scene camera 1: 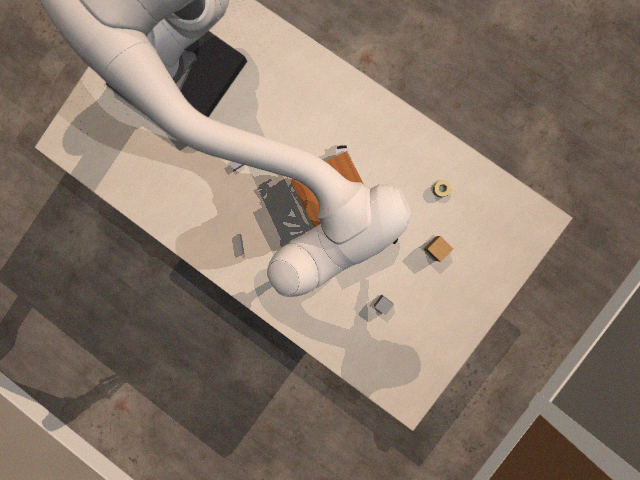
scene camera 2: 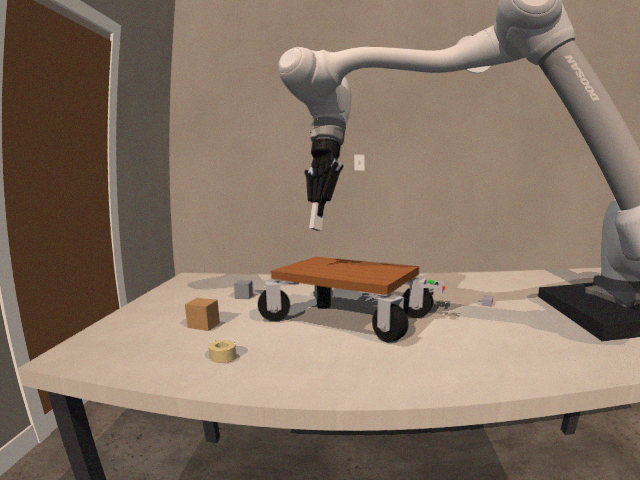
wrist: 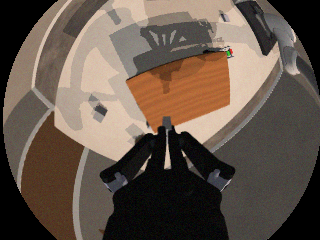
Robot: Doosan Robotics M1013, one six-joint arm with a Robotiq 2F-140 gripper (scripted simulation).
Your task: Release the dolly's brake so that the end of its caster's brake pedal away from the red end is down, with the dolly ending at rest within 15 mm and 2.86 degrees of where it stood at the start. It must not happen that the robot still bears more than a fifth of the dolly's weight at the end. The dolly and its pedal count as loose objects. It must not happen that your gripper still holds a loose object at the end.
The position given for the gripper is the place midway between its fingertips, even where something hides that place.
The gripper shows in scene camera 2 (315, 229) and in the wrist view (166, 122).
